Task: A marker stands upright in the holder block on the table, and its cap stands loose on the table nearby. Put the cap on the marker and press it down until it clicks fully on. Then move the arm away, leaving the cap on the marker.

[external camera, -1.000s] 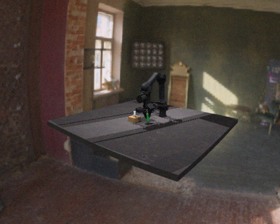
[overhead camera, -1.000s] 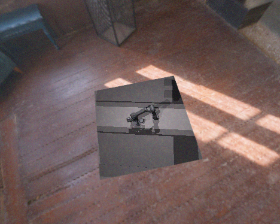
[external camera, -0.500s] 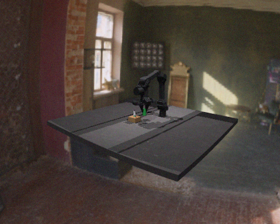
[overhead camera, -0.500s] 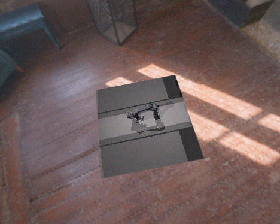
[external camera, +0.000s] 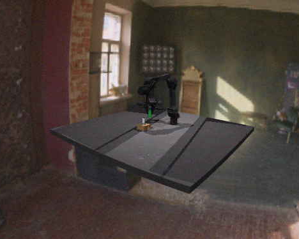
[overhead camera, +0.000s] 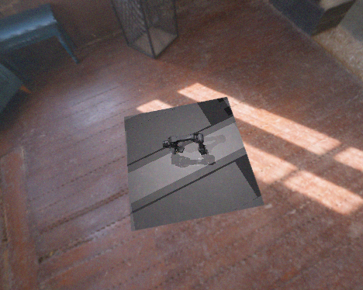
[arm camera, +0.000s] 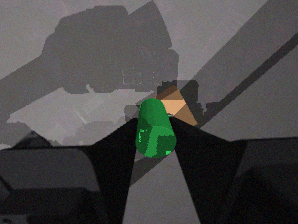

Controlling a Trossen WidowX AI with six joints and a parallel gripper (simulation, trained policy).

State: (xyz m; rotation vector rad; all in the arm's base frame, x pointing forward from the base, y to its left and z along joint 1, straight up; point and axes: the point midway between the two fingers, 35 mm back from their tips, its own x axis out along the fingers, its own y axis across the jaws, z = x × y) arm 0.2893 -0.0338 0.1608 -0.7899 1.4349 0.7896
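The tan holder block lies 50 mm to the right of my gripper tip and 110 mm below it. Also, from my gripper tip: green cap (right at my gripper tip).
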